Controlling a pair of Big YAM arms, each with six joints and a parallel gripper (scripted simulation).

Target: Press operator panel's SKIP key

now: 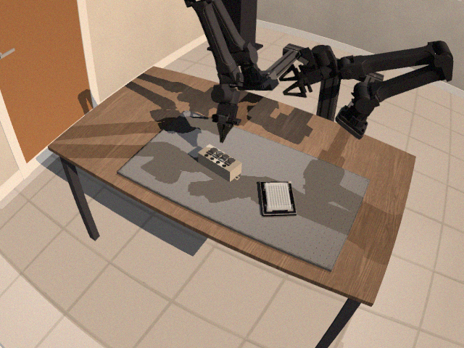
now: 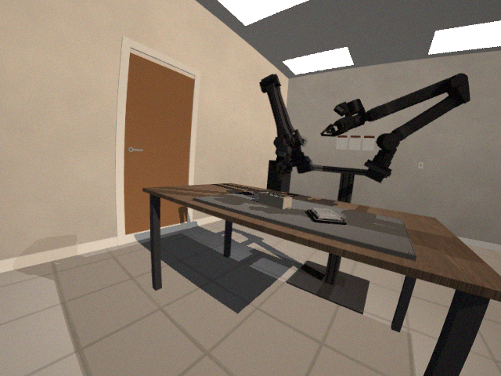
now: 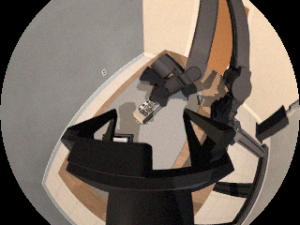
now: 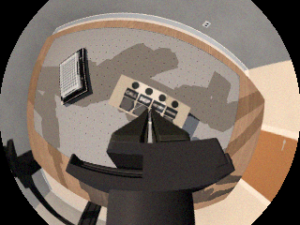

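My right gripper is now 9 cm above the operator panel. The rest, counted from my right hand: white ribbed block: 3 cm ahead, 27 cm to the left, 11 cm below.
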